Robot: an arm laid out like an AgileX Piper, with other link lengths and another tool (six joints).
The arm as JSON. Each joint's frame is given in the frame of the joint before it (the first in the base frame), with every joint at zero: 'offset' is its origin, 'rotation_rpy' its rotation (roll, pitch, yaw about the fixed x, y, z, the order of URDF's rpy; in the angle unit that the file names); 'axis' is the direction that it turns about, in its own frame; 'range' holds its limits. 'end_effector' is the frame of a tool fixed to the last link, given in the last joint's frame.
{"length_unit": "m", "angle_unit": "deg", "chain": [
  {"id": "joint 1", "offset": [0.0, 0.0, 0.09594], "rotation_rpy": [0.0, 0.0, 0.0], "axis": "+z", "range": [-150.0, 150.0]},
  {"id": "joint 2", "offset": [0.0, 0.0, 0.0], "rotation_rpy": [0.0, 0.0, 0.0], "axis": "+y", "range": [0.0, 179.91]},
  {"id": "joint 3", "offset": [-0.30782, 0.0, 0.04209], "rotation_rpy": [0.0, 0.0, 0.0], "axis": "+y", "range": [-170.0, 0.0]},
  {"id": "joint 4", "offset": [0.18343, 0.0, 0.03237], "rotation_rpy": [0.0, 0.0, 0.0], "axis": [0.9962, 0.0, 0.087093], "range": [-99.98, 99.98]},
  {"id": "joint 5", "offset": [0.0, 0.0, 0.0], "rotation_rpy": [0.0, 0.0, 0.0], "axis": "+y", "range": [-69.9, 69.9]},
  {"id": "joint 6", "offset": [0.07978, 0.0, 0.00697], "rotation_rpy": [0.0, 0.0, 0.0], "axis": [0.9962, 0.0, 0.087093], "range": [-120.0, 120.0]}
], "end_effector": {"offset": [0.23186, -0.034, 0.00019], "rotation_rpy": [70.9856, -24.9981, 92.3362]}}
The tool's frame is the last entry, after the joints.
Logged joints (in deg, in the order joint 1, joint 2, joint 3, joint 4, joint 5, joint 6), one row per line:
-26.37 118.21 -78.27 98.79 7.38 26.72
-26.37 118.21 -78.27 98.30 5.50 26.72
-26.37 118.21 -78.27 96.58 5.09 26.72
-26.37 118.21 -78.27 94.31 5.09 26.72
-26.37 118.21 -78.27 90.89 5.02 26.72
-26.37 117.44 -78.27 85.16 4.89 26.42
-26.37 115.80 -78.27 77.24 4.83 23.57
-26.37 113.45 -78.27 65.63 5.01 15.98
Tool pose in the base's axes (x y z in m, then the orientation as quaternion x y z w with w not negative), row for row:
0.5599 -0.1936 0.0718 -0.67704 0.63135 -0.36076 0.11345
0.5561 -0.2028 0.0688 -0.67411 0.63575 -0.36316 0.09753
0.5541 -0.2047 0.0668 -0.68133 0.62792 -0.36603 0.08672
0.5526 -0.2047 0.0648 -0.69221 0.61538 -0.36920 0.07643
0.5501 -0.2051 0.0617 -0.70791 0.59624 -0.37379 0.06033
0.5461 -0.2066 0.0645 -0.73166 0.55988 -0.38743 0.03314
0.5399 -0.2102 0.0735 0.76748 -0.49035 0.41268 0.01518
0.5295 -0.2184 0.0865 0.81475 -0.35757 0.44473 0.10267
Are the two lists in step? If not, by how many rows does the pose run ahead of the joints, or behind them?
They are in step.
